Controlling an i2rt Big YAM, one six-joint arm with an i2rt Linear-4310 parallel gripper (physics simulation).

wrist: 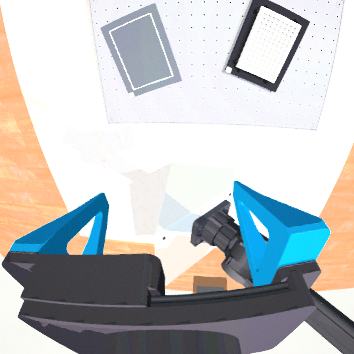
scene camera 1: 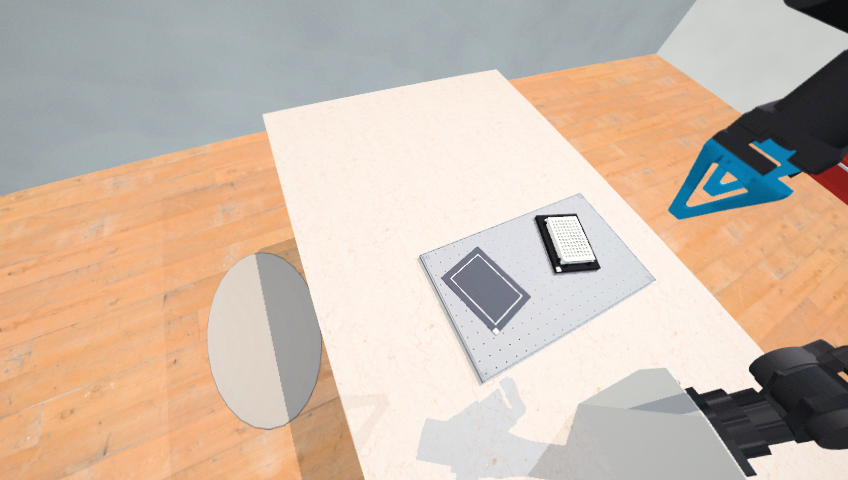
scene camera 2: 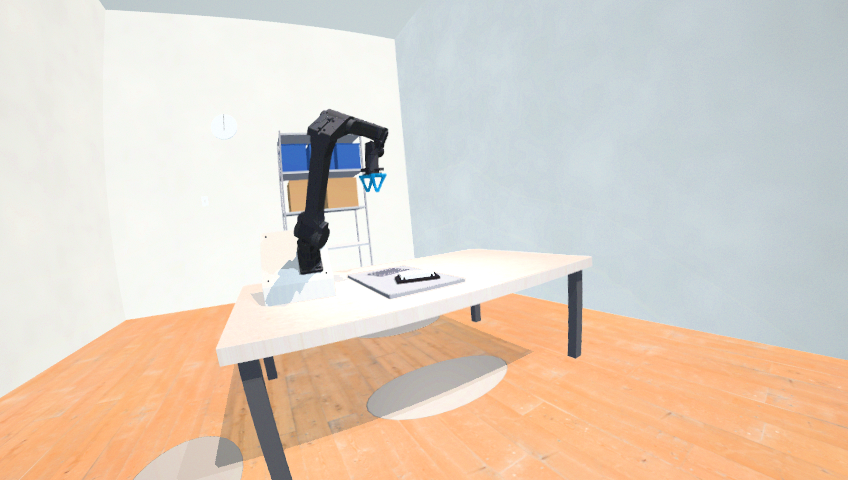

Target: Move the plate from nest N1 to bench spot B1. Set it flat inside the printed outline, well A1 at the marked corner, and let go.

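Where they show: gripper, between the fingertips: (wrist: pixel 168 193) (scene camera 1: pixel 691 202) (scene camera 2: pixel 372 192); arm's base, origin of its link: (wrist: pixel 208 220) (scene camera 1: pixel 709 427) (scene camera 2: pixel 309 260).
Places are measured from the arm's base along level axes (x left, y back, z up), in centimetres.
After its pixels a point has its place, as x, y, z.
Observation:
The white well plate (scene camera 1: pixel 570 239) {-7.3, -38.6, -9.7} (scene camera 2: pixel 416 274) {-11.3, -37.4, -9.6} (wrist: pixel 269 44) {-7.5, -39.1, -9.6} lies in the black nest N1 (scene camera 1: pixel 581 268) {-6.1, -31.2, -10.9} (wrist: pixel 257 80) {-6.8, -31.5, -10.9}, which has a white square at one corner. Bench spot B1 (scene camera 1: pixel 489 288) {17.6, -34.8, -11.9} (wrist: pixel 141 50) {18.0, -35.8, -11.9} is a dark grey patch with a thin white outline and a white marker square (scene camera 1: pixel 495 331) {20.8, -25.9, -11.9} (wrist: pixel 132 94) {20.4, -25.9, -11.9} at one corner. No plate lies on it. My gripper (scene camera 1: pixel 691 202) {7.0, -28.9, 24.0} (scene camera 2: pixel 373 190) {7.0, -28.9, 24.0} (wrist: pixel 168 193) {7.0, -28.9, 24.0} is open and empty, with blue fingers pointing down. It hangs high above the bench, well apart from the plate. Which plate corner holds well A1 cannot be told.
Nest and spot share a perforated grey board (scene camera 1: pixel 553 309) {5.8, -25.3, -12.1} (scene camera 2: pixel 392 291) {-20.4, -24.3, -12.1} (wrist: pixel 210 100) {2.5, -25.6, -12.1} on the pale table (scene camera 1: pixel 380 196) {33.3, -68.4, -13.4} (scene camera 2: pixel 511 267) {-16.2, -79.9, -13.4}. The arm's base stands at the table's near end in scene camera 1. A shelf unit (scene camera 2: pixel 280 178) with boxes stands behind the arm.

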